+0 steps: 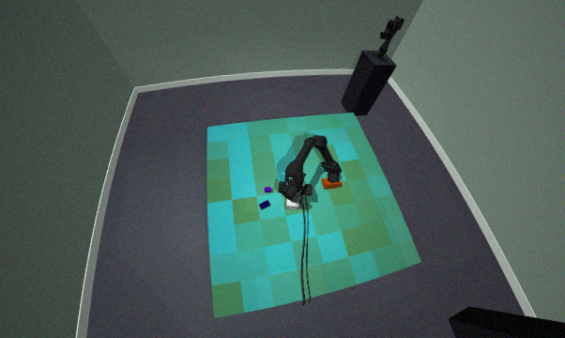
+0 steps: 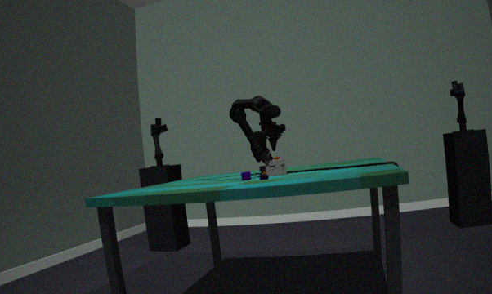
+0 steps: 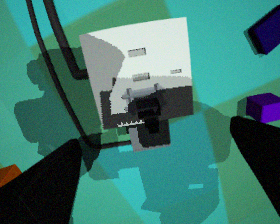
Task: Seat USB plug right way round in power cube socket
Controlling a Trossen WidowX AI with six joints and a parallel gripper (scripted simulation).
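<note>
My gripper tip is now 3 cm above the dark USB plug. Also, from my gripper tip: dark blue block 18 cm ahead, 11 cm below.
</note>
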